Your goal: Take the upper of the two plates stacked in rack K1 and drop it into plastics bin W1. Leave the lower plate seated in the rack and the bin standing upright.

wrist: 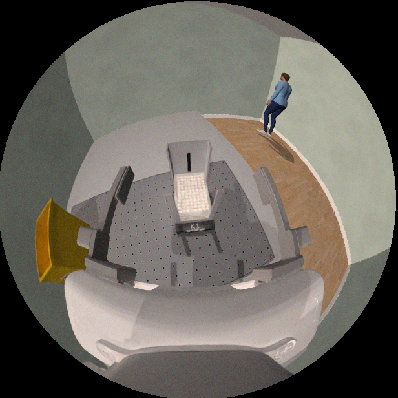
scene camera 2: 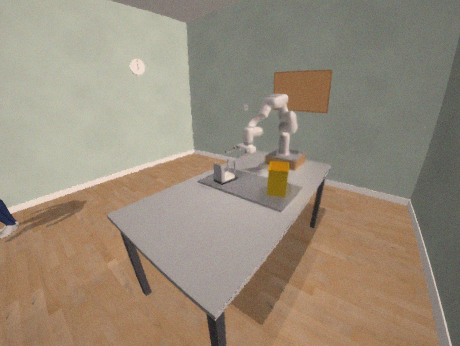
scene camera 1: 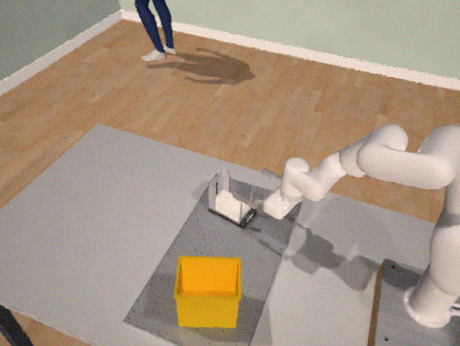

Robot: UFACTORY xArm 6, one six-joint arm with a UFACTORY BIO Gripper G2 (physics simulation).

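Pixels of known places: hand, its tool point: (scene camera 2: 233, 154) (scene camera 1: 253, 184); arm's base, origin of its link: (scene camera 2: 283, 153) (scene camera 1: 426, 306).
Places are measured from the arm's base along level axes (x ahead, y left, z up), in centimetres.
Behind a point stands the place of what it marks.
Rack K1 (scene camera 1: 212, 194) @(x 72.0, y -23.9, z 1.6 cm) (scene camera 2: 218, 173) @(x 72.4, y -27.8, z -0.4 cm) (wrist: 200, 156) stands upright on the perforated board, with a tall slotted back panel and thin posts at its front. White plates (scene camera 1: 232, 205) @(x 64.6, y -25.5, z -3.9 cm) (scene camera 2: 229, 176) @(x 65.5, y -22.6, z -4.3 cm) (wrist: 192, 194) sit in it; the upper one's gridded top shows, and I cannot make out the seam to the lower one. My gripper (scene camera 1: 257, 189) @(x 57.5, y -23.7, z 11.1 cm) (scene camera 2: 231, 150) (wrist: 194, 184) is open and empty, its fingers wide apart. It is on the arm's side of the rack and above it, apart from the plates. Plastics bin W1 (scene camera 1: 207, 311) @(x 60.8, y 19.5, z 1.2 cm) (scene camera 2: 278, 183) @(x 70.3, y 16.6, z 0.8 cm) (wrist: 64, 245) is yellow, open-topped and upright.
The grey perforated board (scene camera 1: 187, 252) @(x 75.1, y -3.9, z -8.4 cm) (scene camera 2: 250, 190) @(x 71.2, y -2.3, z -8.4 cm) (wrist: 145, 220) carries rack and bin on the grey table (scene camera 1: 90, 200) @(x 119.7, y -17.6, z -9.7 cm) (scene camera 2: 190, 225) @(x 120.5, y -13.5, z -9.7 cm). The arm's base stands on a wood-edged block (scene camera 1: 377, 300) @(x 12.6, y -0.4, z -3.6 cm) (scene camera 2: 295, 162) @(x 13.6, y 15.3, z -2.2 cm). A person (scene camera 1: 162, 30) (wrist: 279, 100) stands on the floor beyond the table.
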